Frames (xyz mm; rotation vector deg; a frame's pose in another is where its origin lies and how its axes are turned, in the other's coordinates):
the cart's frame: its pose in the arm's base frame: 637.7 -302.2 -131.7 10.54 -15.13 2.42
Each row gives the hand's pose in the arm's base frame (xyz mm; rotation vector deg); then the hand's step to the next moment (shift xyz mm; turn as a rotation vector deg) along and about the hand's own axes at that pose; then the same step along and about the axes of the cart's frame.
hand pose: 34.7 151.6 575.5 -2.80 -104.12 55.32
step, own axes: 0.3 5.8 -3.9 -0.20 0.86 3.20
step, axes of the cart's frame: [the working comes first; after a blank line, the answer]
step, axes of the arm's base frame: 0.7 6.3 -2.9 -2.78 -1.39 -1.16

0.1 5.7 -4.1 -3.02 -1.38 -0.13
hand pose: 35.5 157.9 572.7 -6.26 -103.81 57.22
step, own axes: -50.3 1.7 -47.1 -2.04 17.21 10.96
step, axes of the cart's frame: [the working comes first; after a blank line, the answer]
step, axes of the arm's base frame: 61.2 3.6 -31.4 -13.95 3.89 -14.52

50.9 -6.0 -46.1 -17.21 2.19 -10.93
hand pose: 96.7 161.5 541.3 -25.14 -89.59 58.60
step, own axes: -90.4 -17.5 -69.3 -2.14 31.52 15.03
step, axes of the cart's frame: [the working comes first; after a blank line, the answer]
step, axes of the arm's base frame: 93.3 -52.0 -43.2 -21.30 10.17 -25.83

77.7 -64.8 -55.2 -27.16 6.86 -20.95
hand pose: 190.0 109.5 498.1 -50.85 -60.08 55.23
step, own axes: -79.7 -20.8 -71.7 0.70 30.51 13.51
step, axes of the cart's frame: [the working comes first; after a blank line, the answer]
step, axes of the arm's base frame: 56.8 -90.6 -22.0 -19.06 12.31 -24.48

47.4 -96.6 -18.5 -24.61 9.05 -20.64
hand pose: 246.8 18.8 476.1 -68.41 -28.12 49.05
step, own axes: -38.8 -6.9 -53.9 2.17 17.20 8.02
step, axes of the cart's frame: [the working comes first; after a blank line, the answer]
step, axes of the arm's base frame: 18.3 -63.8 -6.9 -9.97 8.59 -13.85

14.7 -65.1 0.7 -13.11 6.66 -12.19
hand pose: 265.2 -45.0 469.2 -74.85 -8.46 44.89
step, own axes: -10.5 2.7 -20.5 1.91 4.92 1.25
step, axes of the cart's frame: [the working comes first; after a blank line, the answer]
step, axes of the arm's base frame: 1.6 -22.6 -5.0 -1.36 2.38 -4.68

-0.1 -23.2 -1.0 -2.50 1.60 -4.54
